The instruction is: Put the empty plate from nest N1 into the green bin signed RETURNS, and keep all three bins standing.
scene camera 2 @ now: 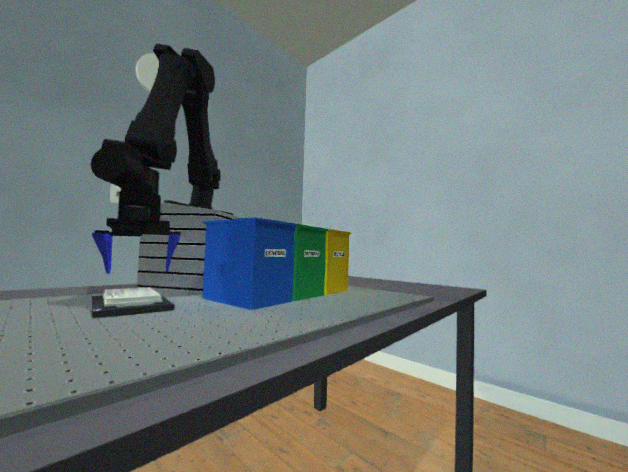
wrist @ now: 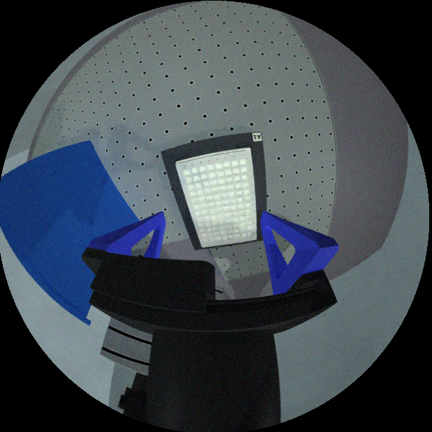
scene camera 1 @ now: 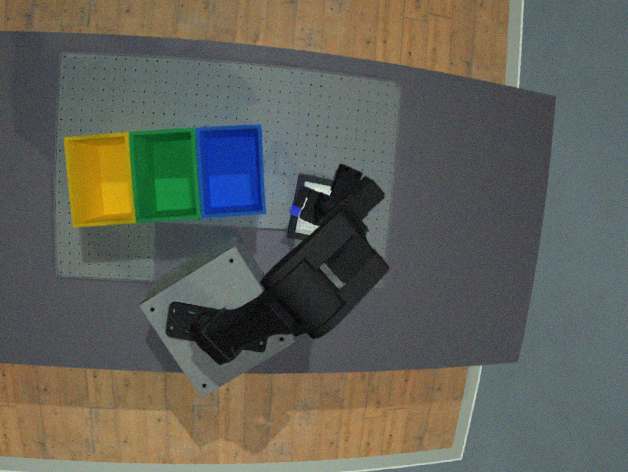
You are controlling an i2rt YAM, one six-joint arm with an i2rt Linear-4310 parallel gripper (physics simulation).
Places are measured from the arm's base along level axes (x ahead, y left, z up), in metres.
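Pixels of known places: gripper, fingertip midpoint: (scene camera 2: 138, 272); arm's base, origin of the base link: (scene camera 2: 199, 210) (scene camera 1: 218, 326).
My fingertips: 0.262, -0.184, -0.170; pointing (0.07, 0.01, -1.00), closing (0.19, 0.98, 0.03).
Note:
Ahead of a thing's pixels: the offset from my fingertips to its top centre, as dx, dy, dz. Level surfaces: height alone.
The white plate @(-0.012, -0.008, -0.039) (scene camera 1: 308, 226) (scene camera 2: 133, 295) (wrist: 220, 200) with a grid of wells sits in a dark nest (scene camera 1: 292, 230) (scene camera 2: 104, 312) (wrist: 182, 200). The nest has a small corner label at its far edge in the wrist view. My gripper (scene camera 2: 138, 272) (wrist: 212, 216) is open, with its blue fingers pointing down above the plate, apart from it and empty. In scene camera 1 the arm partly covers plate and nest. The green bin @(+0.008, +0.340, +0.115) (scene camera 1: 167, 172) (scene camera 2: 310, 263) stands upright between the yellow bin @(-0.025, +0.467, +0.115) (scene camera 1: 101, 177) (scene camera 2: 337, 263) and the blue bin @(+0.040, +0.212, +0.115) (scene camera 1: 230, 167) (scene camera 2: 248, 268) (wrist: 55, 205).
The blue bin is the nearest bin to the nest. The bins and nest stand on a perforated board @(dz -0.065) (scene camera 1: 314, 111) (scene camera 2: 203, 340) (wrist: 210, 90) on the table @(dz -0.077) (scene camera 1: 456, 203). The arm's grey ribbed base (scene camera 1: 203, 289) (scene camera 2: 172, 268) stands behind the bins in scene camera 2.

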